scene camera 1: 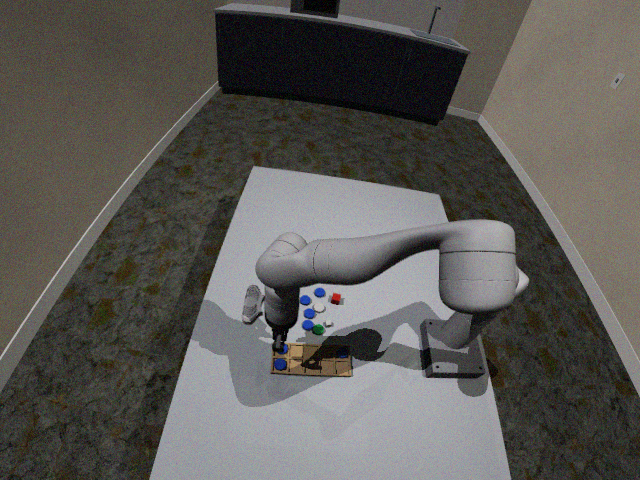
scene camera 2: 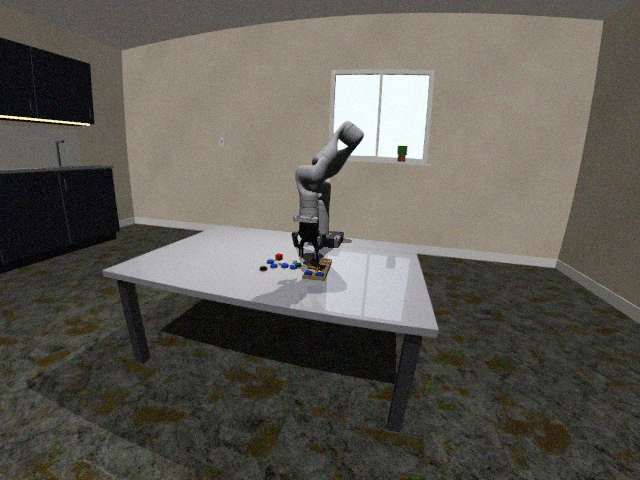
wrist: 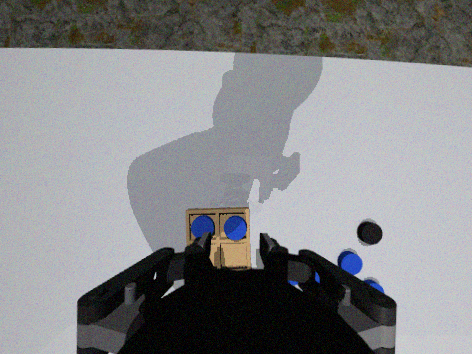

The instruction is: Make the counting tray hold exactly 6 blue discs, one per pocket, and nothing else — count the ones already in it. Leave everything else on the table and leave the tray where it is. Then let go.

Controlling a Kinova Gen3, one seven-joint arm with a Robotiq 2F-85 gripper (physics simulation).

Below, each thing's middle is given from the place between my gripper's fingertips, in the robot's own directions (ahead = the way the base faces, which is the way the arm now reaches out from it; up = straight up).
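My hand: 9 cm past the wooden counting tray (scene camera 1: 317, 360), 3 cm to the right of it, 7 cm above it.
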